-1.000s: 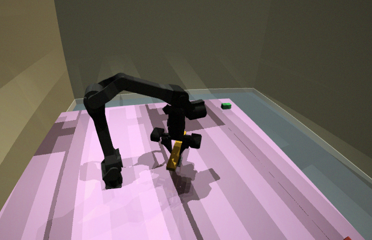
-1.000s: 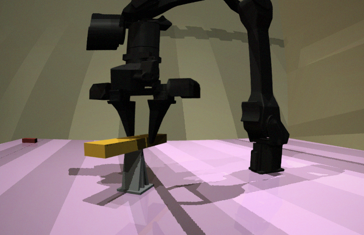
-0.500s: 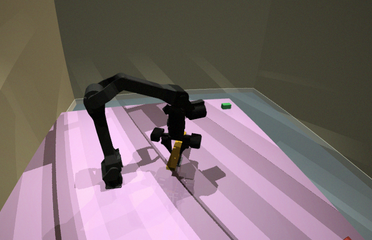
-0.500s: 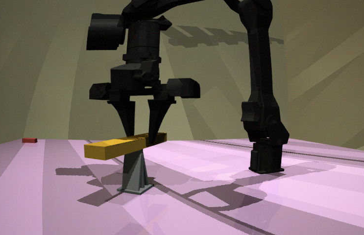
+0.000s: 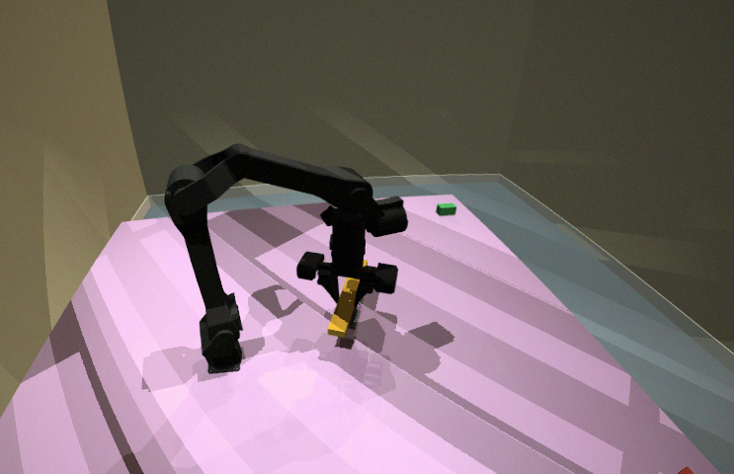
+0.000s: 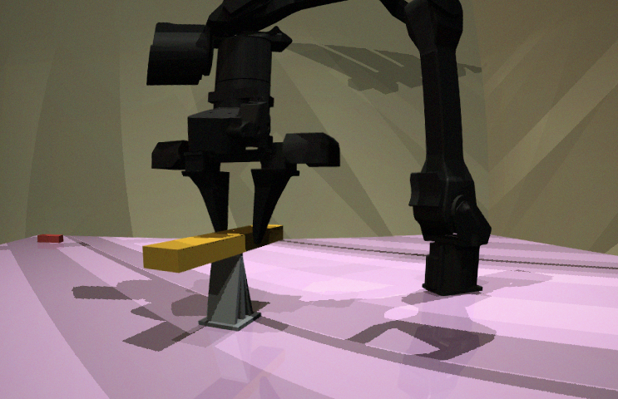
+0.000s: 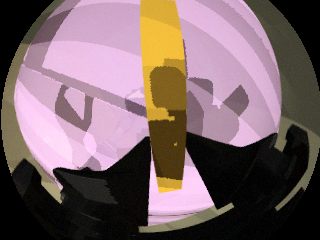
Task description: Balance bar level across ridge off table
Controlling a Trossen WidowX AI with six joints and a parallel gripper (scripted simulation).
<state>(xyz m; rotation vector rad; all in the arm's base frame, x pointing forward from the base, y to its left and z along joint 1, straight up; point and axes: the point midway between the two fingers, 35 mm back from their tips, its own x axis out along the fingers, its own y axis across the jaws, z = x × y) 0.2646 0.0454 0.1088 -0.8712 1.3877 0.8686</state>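
My gripper tip is 1 cm short of the yellow bar and 3 cm to the right of it. From my gripper tip the other things lie so: small red block: 48 cm ahead, 55 cm to the right, 7 cm below; then small green block: 48 cm ahead, 45 cm to the left, 6 cm below.
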